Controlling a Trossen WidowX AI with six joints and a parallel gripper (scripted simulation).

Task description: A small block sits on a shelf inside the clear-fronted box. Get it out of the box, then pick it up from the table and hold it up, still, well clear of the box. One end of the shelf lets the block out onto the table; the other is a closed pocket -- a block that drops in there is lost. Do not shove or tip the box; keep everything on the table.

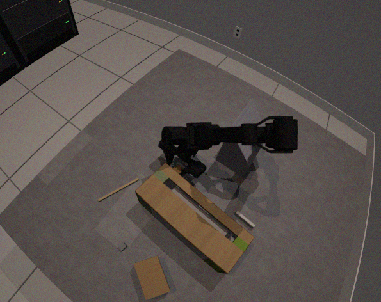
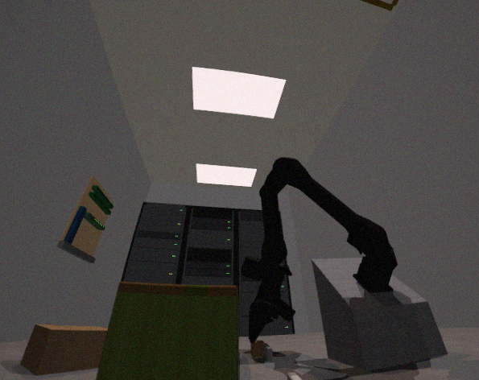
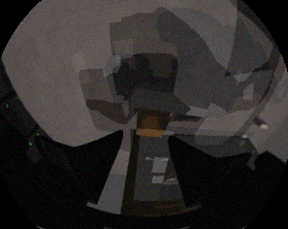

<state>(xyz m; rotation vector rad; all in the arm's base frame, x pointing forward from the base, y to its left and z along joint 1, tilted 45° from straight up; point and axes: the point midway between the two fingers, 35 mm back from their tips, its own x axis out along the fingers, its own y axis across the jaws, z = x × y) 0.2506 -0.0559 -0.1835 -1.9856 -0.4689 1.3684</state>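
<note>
Right now my gripper tip is 20 mm past the block and 20 mm above it. Also, from my gripper tip: grey cube: 340 mm ahead, 30 mm to the left, 30 mm below; then long wooden box: 160 mm to the left, 80 mm ahead, 30 mm above; then thin wooden stick: 190 mm ahead, 120 mm to the right, 30 mm below.
</note>
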